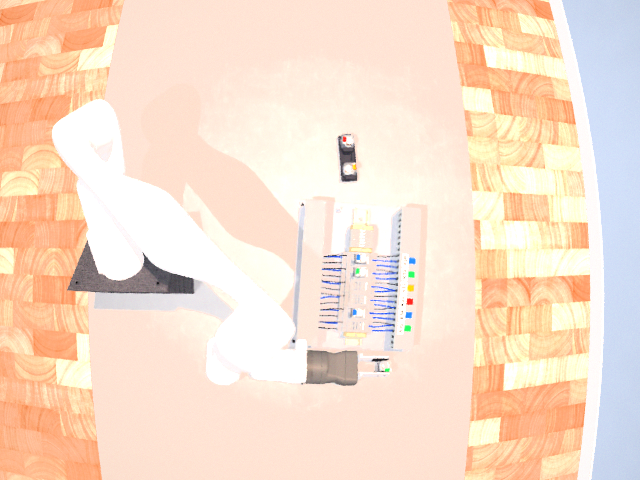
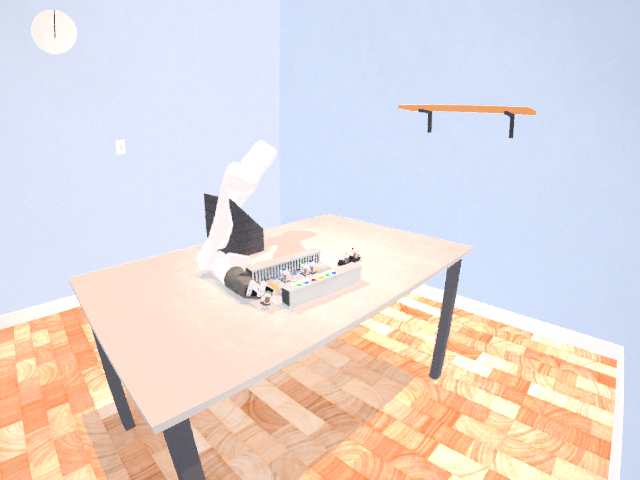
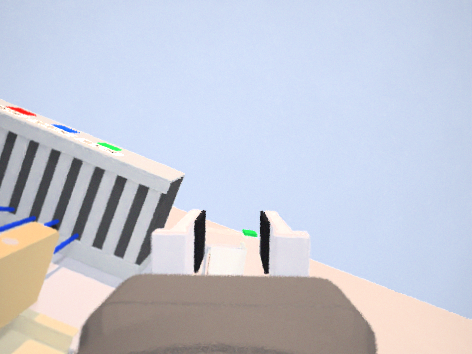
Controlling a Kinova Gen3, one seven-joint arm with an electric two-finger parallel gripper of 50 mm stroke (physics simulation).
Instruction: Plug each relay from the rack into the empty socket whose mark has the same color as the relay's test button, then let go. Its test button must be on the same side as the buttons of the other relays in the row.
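Observation:
My gripper is shut on a relay with a green test button. It points sideways, beyond the near end of the panel. The row holds a blue-button relay, a green-button relay and another blue-button relay, buttons toward the arm's base. Empty sockets line up with the yellow mark, the red mark and the end green mark. The black rack holds a red-button relay and a yellow-button relay.
A slotted wire duct bears the colored marks. Another duct runs along the arm's side. Blue and black wires flank the sockets. A tan end block closes the near end of the row.

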